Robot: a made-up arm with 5 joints. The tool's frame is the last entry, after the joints. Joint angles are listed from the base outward.
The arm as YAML. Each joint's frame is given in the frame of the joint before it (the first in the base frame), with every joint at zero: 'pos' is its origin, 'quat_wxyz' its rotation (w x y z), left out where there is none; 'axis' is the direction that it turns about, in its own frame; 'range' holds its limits. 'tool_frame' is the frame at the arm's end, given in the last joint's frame.
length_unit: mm
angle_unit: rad
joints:
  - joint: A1
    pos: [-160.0, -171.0, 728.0]
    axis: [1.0, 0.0, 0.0]
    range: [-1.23, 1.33]
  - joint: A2
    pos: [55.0, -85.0, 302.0]
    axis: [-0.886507, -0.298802, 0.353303]
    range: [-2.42, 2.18]
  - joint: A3
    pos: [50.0, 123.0, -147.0]
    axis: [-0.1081, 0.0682, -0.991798]
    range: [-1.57, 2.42]
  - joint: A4
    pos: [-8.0, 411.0, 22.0]
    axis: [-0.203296, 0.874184, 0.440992]
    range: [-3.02, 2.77]
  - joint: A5
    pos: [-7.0, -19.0, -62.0]
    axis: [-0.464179, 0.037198, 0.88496]
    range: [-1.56, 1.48]
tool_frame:
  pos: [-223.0, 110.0, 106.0]
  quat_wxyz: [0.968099, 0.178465, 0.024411, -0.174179]
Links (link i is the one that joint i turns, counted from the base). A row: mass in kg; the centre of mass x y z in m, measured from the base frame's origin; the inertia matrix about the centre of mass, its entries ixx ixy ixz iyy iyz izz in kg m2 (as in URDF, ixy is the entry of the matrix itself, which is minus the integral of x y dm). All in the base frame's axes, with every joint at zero. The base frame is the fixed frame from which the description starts. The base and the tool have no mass.
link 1: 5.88; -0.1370 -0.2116 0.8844; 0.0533 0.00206 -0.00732 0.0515 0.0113 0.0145
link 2: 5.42; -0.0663 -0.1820 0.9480; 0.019 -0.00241 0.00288 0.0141 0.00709 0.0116
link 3: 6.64; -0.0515 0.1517 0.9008; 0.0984 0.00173 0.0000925 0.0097 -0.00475 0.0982
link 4: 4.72; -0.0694 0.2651 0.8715; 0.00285 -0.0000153 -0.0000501 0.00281 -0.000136 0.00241
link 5: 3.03; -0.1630 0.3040 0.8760; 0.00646 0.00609 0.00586 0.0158 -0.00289 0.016
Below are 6 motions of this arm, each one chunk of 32 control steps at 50 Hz.
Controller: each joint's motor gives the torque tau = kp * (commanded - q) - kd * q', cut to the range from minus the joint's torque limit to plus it. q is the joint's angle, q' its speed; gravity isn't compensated. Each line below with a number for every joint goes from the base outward.
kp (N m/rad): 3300 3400 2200 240 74
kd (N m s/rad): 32 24 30 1.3 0.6
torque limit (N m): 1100 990 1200 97 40
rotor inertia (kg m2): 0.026 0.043 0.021 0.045 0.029
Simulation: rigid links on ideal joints. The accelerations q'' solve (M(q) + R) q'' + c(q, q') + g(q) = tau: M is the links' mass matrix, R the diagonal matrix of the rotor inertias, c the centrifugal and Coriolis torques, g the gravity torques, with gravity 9.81 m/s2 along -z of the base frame. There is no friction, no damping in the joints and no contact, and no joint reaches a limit. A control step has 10 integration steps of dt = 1/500 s. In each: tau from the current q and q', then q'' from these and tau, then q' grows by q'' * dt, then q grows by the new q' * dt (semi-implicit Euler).
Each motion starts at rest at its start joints. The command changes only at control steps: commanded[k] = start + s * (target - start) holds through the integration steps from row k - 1 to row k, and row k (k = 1, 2, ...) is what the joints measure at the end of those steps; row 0 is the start. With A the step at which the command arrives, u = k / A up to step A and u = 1 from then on. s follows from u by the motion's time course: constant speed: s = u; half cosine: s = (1 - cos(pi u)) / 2; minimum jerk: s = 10 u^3 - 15 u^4 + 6 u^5; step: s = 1 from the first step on.
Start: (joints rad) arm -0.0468 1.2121 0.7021 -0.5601 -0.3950
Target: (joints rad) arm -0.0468 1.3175 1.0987 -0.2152 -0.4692
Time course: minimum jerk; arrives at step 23
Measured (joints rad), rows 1 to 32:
1: -0.0465 1.2131 0.6994 -0.5619 -0.3958
2: -0.0471 1.2143 0.6947 -0.5592 -0.3946
3: -0.0484 1.2156 0.6918 -0.5469 -0.3886
4: -0.0492 1.2178 0.6934 -0.5295 -0.3789
5: -0.0494 1.2214 0.7010 -0.5131 -0.3698
6: -0.0496 1.2264 0.7158 -0.4988 -0.3660
7: -0.0497 1.2326 0.7376 -0.4836 -0.3698
8: -0.0495 1.2396 0.7652 -0.4649 -0.3805
9: -0.0489 1.2470 0.7969 -0.4428 -0.3955
10: -0.0481 1.2547 0.8305 -0.4180 -0.4112
11: -0.0474 1.2627 0.8648 -0.3916 -0.4247
12: -0.0470 1.2712 0.8986 -0.3640 -0.4343
13: -0.0470 1.2798 0.9312 -0.3366 -0.4392
14: -0.0472 1.2882 0.9621 -0.3105 -0.4403
15: -0.0472 1.2956 0.9907 -0.2870 -0.4401
16: -0.0471 1.3019 1.0165 -0.2664 -0.4417
17: -0.0468 1.3072 1.0391 -0.2491 -0.4467
18: -0.0465 1.3114 1.0577 -0.2356 -0.4545
19: -0.0462 1.3144 1.0721 -0.2260 -0.4628
20: -0.0460 1.3163 1.0818 -0.2199 -0.4689
21: -0.0459 1.3173 1.0871 -0.2165 -0.4711
22: -0.0461 1.3176 1.0883 -0.2148 -0.4690
23: -0.0464 1.3175 1.0865 -0.2135 -0.4634
24: -0.0468 1.3173 1.0830 -0.2114 -0.4559
25: -0.0472 1.3173 1.0794 -0.2085 -0.4480
26: -0.0475 1.3173 1.0770 -0.2064 -0.4419
27: -0.0476 1.3173 1.0761 -0.2062 -0.4392
28: -0.0475 1.3174 1.0766 -0.2076 -0.4406
29: -0.0473 1.3174 1.0782 -0.2095 -0.4456
30: -0.0471 1.3174 1.0801 -0.2109 -0.4521
31: -0.0468 1.3173 1.0817 -0.2116 -0.4578
32: -0.0467 1.3173 1.0825 -0.2117 -0.4608

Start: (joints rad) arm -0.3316 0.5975 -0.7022 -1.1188 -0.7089
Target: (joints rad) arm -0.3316 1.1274 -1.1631 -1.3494 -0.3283
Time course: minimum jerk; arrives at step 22
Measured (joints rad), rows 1 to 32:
1: -0.3340 0.5989 -0.6995 -1.1188 -0.7078
2: -0.3370 0.6029 -0.6942 -1.1217 -0.7016
3: -0.3379 0.6092 -0.6906 -1.1309 -0.6894
4: -0.3369 0.6179 -0.6927 -1.1451 -0.6753
5: -0.3348 0.6310 -0.7023 -1.1608 -0.6648
6: -0.3325 0.6510 -0.7200 -1.1761 -0.6600
7: -0.3308 0.6798 -0.7452 -1.1911 -0.6562
8: -0.3304 0.7182 -0.7772 -1.2060 -0.6435
9: -0.3308 0.7649 -0.8146 -1.2203 -0.6126
10: -0.3312 0.8174 -0.8562 -1.2336 -0.5606
11: -0.3309 0.8720 -0.9009 -1.2462 -0.4939
12: -0.3301 0.9251 -0.9471 -1.2581 -0.4258
13: -0.3292 0.9739 -0.9927 -1.2693 -0.3703
14: -0.3288 1.0165 -1.0353 -1.2804 -0.3356
15: -0.3290 1.0522 -1.0729 -1.2923 -0.3217
16: -0.3294 1.0806 -1.1039 -1.3055 -0.3215
17: -0.3297 1.1022 -1.1276 -1.3186 -0.3255
18: -0.3297 1.1174 -1.1439 -1.3298 -0.3262
19: -0.3291 1.1267 -1.1534 -1.3378 -0.3210
20: -0.3282 1.1309 -1.1570 -1.3428 -0.3115
21: -0.3271 1.1309 -1.1560 -1.3461 -0.3026
22: -0.3259 1.1278 -1.1518 -1.3497 -0.2991
23: -0.3246 1.1233 -1.1460 -1.3551 -0.3037
24: -0.3234 1.1191 -1.1401 -1.3619 -0.3149
25: -0.3224 1.1163 -1.1355 -1.3673 -0.3278
26: -0.3220 1.1151 -1.1331 -1.3689 -0.3366
27: -0.3221 1.1158 -1.1333 -1.3667 -0.3380
28: -0.3228 1.1178 -1.1356 -1.3627 -0.3322
29: -0.3237 1.1206 -1.1392 -1.3587 -0.3223
30: -0.3245 1.1234 -1.1430 -1.3551 -0.3127
31: -0.3252 1.1253 -1.1461 -1.3524 -0.3068
32: -0.3255 1.1259 -1.1478 -1.3511 -0.3060

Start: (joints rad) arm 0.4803 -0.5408 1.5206 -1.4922 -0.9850
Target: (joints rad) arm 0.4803 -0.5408 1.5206 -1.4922 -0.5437
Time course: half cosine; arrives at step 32
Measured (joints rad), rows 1 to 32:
1: 0.4816 -0.5389 1.5243 -1.4888 -0.9805
2: 0.4835 -0.5388 1.5324 -1.4877 -0.9692
3: 0.4845 -0.5386 1.5410 -1.4927 -0.9523
4: 0.4848 -0.5385 1.5472 -1.4981 -0.9334
5: 0.4847 -0.5385 1.5496 -1.4987 -0.9163
6: 0.4845 -0.5386 1.5483 -1.4954 -0.9039
7: 0.4841 -0.5387 1.5445 -1.4925 -0.8967
8: 0.4836 -0.5388 1.5402 -1.4916 -0.8919
9: 0.4833 -0.5388 1.5368 -1.4916 -0.8857
10: 0.4833 -0.5388 1.5352 -1.4915 -0.8742
11: 0.4834 -0.5388 1.5356 -1.4915 -0.8556
12: 0.4836 -0.5387 1.5373 -1.4923 -0.8305
13: 0.4837 -0.5387 1.5395 -1.4936 -0.8020
14: 0.4838 -0.5386 1.5414 -1.4947 -0.7739
15: 0.4839 -0.5386 1.5425 -1.4951 -0.7489
16: 0.4838 -0.5386 1.5426 -1.4949 -0.7281
17: 0.4838 -0.5386 1.5419 -1.4945 -0.7105
18: 0.4837 -0.5387 1.5407 -1.4941 -0.6941
19: 0.4836 -0.5387 1.5397 -1.4938 -0.6769
20: 0.4836 -0.5387 1.5390 -1.4937 -0.6579
21: 0.4835 -0.5387 1.5388 -1.4937 -0.6371
22: 0.4835 -0.5387 1.5391 -1.4940 -0.6158
23: 0.4835 -0.5386 1.5397 -1.4945 -0.5957
24: 0.4836 -0.5386 1.5404 -1.4950 -0.5780
25: 0.4836 -0.5386 1.5408 -1.4953 -0.5636
26: 0.4836 -0.5386 1.5410 -1.4954 -0.5521
27: 0.4836 -0.5386 1.5408 -1.4953 -0.5429
28: 0.4836 -0.5386 1.5405 -1.4952 -0.5353
29: 0.4836 -0.5386 1.5401 -1.4950 -0.5289
30: 0.4835 -0.5386 1.5399 -1.4948 -0.5237
31: 0.4835 -0.5386 1.5398 -1.4948 -0.5200
32: 0.4835 -0.5386 1.5398 -1.4949 -0.5183

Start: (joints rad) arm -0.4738 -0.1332 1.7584 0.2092 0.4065
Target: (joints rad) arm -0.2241 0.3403 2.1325 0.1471 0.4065
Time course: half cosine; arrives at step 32
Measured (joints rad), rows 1 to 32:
1: -0.4758 -0.1334 1.7573 0.2035 0.4062
2: -0.4771 -0.1300 1.7548 0.1930 0.4045
3: -0.4752 -0.1242 1.7536 0.1870 0.4022
4: -0.4709 -0.1162 1.7562 0.1900 0.4013
5: -0.4650 -0.1061 1.7634 0.1972 0.4037
6: -0.4577 -0.0939 1.7741 0.2007 0.4090
7: -0.4495 -0.0797 1.7872 0.1969 0.4141
8: -0.4407 -0.0638 1.8016 0.1887 0.4153
9: -0.4313 -0.0464 1.8164 0.1814 0.4112
10: -0.4211 -0.0277 1.8315 0.1782 0.4039
11: -0.4101 -0.0077 1.8469 0.1782 0.3978
12: -0.3986 0.0133 1.8628 0.1786 0.3966
13: -0.3866 0.0351 1.8794 0.1770 0.4006
14: -0.3743 0.0576 1.8968 0.1735 0.4074
15: -0.3618 0.0805 1.9150 0.1694 0.4130
16: -0.3490 0.1036 1.9337 0.1660 0.4147
17: -0.3361 0.1267 1.9527 0.1633 0.4124
18: -0.3234 0.1495 1.9715 0.1607 0.4081
19: -0.3109 0.1718 1.9900 0.1574 0.4042
20: -0.2989 0.1934 2.0079 0.1537 0.4024
21: -0.2874 0.2141 2.0250 0.1504 0.4029
22: -0.2764 0.2337 2.0411 0.1481 0.4051
23: -0.2662 0.2520 2.0561 0.1466 0.4075
24: -0.2568 0.2689 2.0700 0.1452 0.4094
25: -0.2483 0.2841 2.0825 0.1436 0.4100
26: -0.2408 0.2975 2.0937 0.1416 0.4095
27: -0.2343 0.3090 2.1036 0.1396 0.4083
28: -0.2288 0.3185 2.1119 0.1380 0.4070
29: -0.2245 0.3259 2.1187 0.1370 0.4062
30: -0.2214 0.3311 2.1237 0.1364 0.4061
31: -0.2196 0.3341 2.1268 0.1362 0.4066
32: -0.2190 0.3348 2.1280 0.1363 0.4075

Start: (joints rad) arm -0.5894 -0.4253 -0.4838 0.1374 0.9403
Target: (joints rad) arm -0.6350 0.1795 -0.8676 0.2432 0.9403
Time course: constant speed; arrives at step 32
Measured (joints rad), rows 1 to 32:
1: -0.5895 -0.4175 -0.4826 0.1391 0.9383
2: -0.5926 -0.3990 -0.4850 0.1414 0.9362
3: -0.6005 -0.3735 -0.4955 0.1414 0.9356
4: -0.6120 -0.3437 -0.5127 0.1380 0.9343
5: -0.6243 -0.3118 -0.5322 0.1325 0.9292
6: -0.6350 -0.2812 -0.5506 0.1274 0.9202
7: -0.6420 -0.2551 -0.5662 0.1251 0.9107
8: -0.6443 -0.2354 -0.5786 0.1268 0.9050
9: -0.6417 -0.2218 -0.5886 0.1332 0.9055
10: -0.6354 -0.2123 -0.5974 0.1438 0.9122
11: -0.6273 -0.2040 -0.6060 0.1569 0.9229
12: -0.6199 -0.1939 -0.6157 0.1697 0.9347
13: -0.6154 -0.1800 -0.6269 0.1796 0.9445
14: -0.6152 -0.1613 -0.6397 0.1845 0.9496
15: -0.6194 -0.1384 -0.6532 0.1840 0.9482
16: -0.6269 -0.1128 -0.6664 0.1794 0.9403
17: -0.6353 -0.0867 -0.6789 0.1730 0.9279
18: -0.6424 -0.0625 -0.6904 0.1678 0.9150
19: -0.6462 -0.0416 -0.7015 0.1665 0.9058
20: -0.6462 -0.0247 -0.7126 0.1707 0.9036
21: -0.6431 -0.0107 -0.7241 0.1801 0.9088
22: -0.6387 0.0019 -0.7360 0.1925 0.9197
23: -0.6351 0.0155 -0.7478 0.2044 0.9328
24: -0.6337 0.0316 -0.7596 0.2126 0.9436
25: -0.6353 0.0508 -0.7711 0.2156 0.9486
26: -0.6392 0.0726 -0.7824 0.2137 0.9458
27: -0.6440 0.0954 -0.7937 0.2095 0.9362
28: -0.6479 0.1176 -0.8052 0.2060 0.9235
29: -0.6498 0.1378 -0.8173 0.2058 0.9128
30: -0.6497 0.1556 -0.8299 0.2102 0.9083
31: -0.6484 0.1715 -0.8425 0.2185 0.9118
32: -0.6472 0.1870 -0.8546 0.2283 0.9217

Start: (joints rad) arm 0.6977 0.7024 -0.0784 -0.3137 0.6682
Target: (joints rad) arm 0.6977 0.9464 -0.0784 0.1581 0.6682
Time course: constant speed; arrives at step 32
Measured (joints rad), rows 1 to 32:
1: 0.7015 0.7099 -0.0774 -0.3063 0.6613
2: 0.7029 0.7246 -0.0764 -0.2900 0.6511
3: 0.6980 0.7408 -0.0771 -0.2729 0.6475
4: 0.6918 0.7566 -0.0799 -0.2607 0.6537
5: 0.6884 0.7706 -0.0837 -0.2509 0.6658
6: 0.6876 0.7811 -0.0872 -0.2378 0.6776
7: 0.6886 0.7872 -0.0890 -0.2190 0.6839
8: 0.6907 0.7900 -0.0889 -0.1978 0.6831
9: 0.6936 0.7915 -0.0871 -0.1788 0.6768
10: 0.6964 0.7936 -0.0843 -0.1646 0.6679
11: 0.6981 0.7981 -0.0813 -0.1537 0.6590
12: 0.6984 0.8054 -0.0788 -0.1434 0.6524
13: 0.6974 0.8153 -0.0777 -0.1316 0.6497
14: 0.6957 0.8267 -0.0784 -0.1181 0.6515
15: 0.6939 0.8381 -0.0805 -0.1033 0.6570
16: 0.6926 0.8484 -0.0833 -0.0877 0.6641
17: 0.6921 0.8569 -0.0858 -0.0714 0.6699
18: 0.6925 0.8637 -0.0871 -0.0549 0.6724
19: 0.6935 0.8692 -0.0870 -0.0389 0.6710
20: 0.6947 0.8743 -0.0856 -0.0240 0.6667
21: 0.6958 0.8797 -0.0836 -0.0103 0.6611
22: 0.6965 0.8860 -0.0817 0.0029 0.6562
23: 0.6967 0.8935 -0.0805 0.0161 0.6532
24: 0.6964 0.9020 -0.0803 0.0299 0.6529
25: 0.6958 0.9111 -0.0810 0.0444 0.6549
26: 0.6952 0.9202 -0.0823 0.0592 0.6581
27: 0.6947 0.9288 -0.0838 0.0743 0.6611
28: 0.6945 0.9368 -0.0848 0.0894 0.6628
29: 0.6947 0.9441 -0.0852 0.1043 0.6627
30: 0.6951 0.9508 -0.0849 0.1190 0.6610
31: 0.6956 0.9574 -0.0841 0.1335 0.6584
32: 0.6962 0.9640 -0.0831 0.1480 0.6559

